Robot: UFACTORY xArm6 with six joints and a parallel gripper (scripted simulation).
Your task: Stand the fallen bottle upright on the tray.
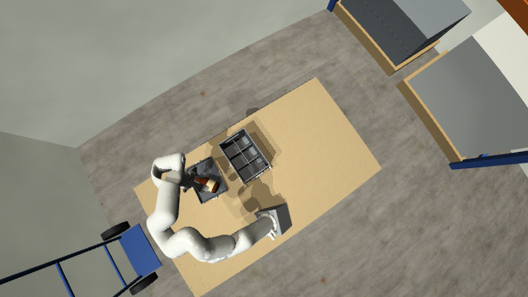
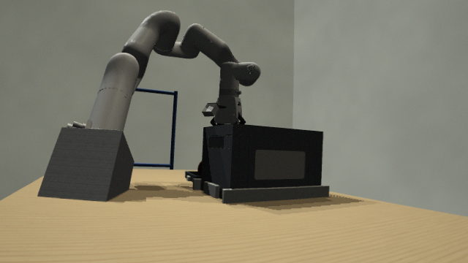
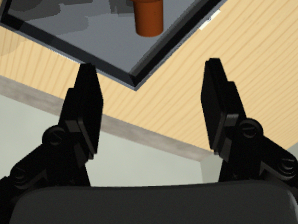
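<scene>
My gripper is now 4 cm past the brown bottle, 2 cm to the left of it and 12 cm above it. Round my hand: dark tray: 2 cm behind, 3 cm to the right, 15 cm below; dark crate: 7 cm behind, 32 cm to the right, 8 cm below.
</scene>
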